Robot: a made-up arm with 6 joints. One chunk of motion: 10 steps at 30 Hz.
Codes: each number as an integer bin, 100 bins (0 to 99) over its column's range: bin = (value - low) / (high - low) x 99, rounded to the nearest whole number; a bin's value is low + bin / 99 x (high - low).
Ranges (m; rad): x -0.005..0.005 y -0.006..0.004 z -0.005..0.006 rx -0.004..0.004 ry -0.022..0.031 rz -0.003..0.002
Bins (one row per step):
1: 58 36 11 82 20 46
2: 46 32 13 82 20 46
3: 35 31 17 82 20 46
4: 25 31 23 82 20 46
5: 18 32 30 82 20 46
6: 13 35 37 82 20 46
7: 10 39 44 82 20 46
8: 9 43 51 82 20 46
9: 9 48 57 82 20 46
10: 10 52 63 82 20 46
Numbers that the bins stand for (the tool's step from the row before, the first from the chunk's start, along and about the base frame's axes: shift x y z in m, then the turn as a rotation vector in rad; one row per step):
1: 0.00086 -0.00236 -0.00378 0.00263 -0.01129 -0.00068
2: -0.00035 -0.00277 -0.00356 0.00263 -0.01129 -0.00068
3: -0.00146 -0.00287 -0.00311 0.00263 -0.01129 -0.00068
4: -0.00247 -0.00287 -0.00244 0.00263 -0.01129 -0.00068
5: -0.00318 -0.00277 -0.00167 0.00263 -0.01129 -0.00068
6: -0.00369 -0.00246 -0.00089 0.00263 -0.01129 -0.00068
7: -0.00399 -0.00206 -0.00011 0.00263 -0.01129 -0.00068
8: -0.00409 -0.00166 0.00067 0.00263 -0.01129 -0.00068
9: -0.00409 -0.00115 0.00133 0.00263 -0.01129 -0.00068
10: -0.00399 -0.00075 0.00200 0.00263 -0.01129 -0.00068

